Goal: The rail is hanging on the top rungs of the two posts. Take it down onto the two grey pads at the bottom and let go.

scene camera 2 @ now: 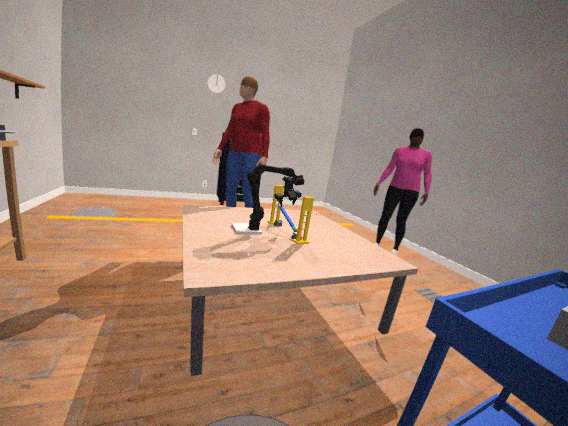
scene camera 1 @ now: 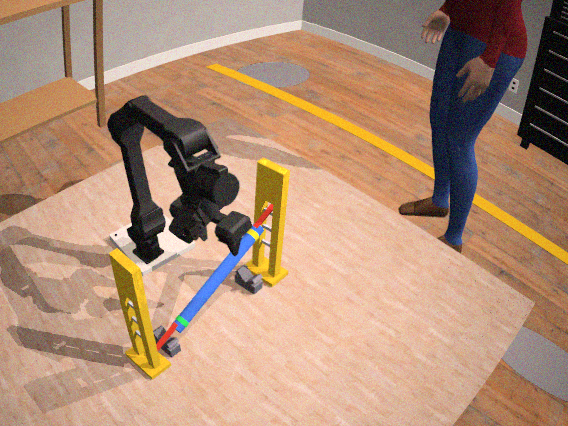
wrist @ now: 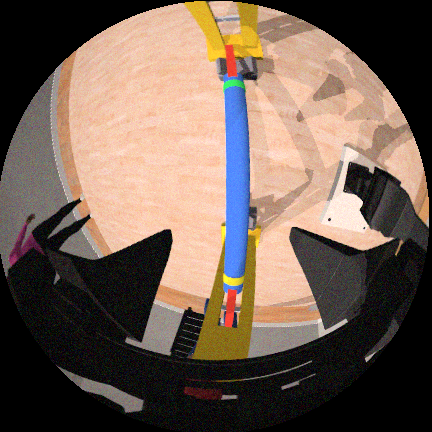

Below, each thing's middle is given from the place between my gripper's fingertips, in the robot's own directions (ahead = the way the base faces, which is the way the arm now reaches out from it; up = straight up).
Right now my hand is 20 mm to the left of the blue rail (wrist: 237,161) and 70 mm above it.
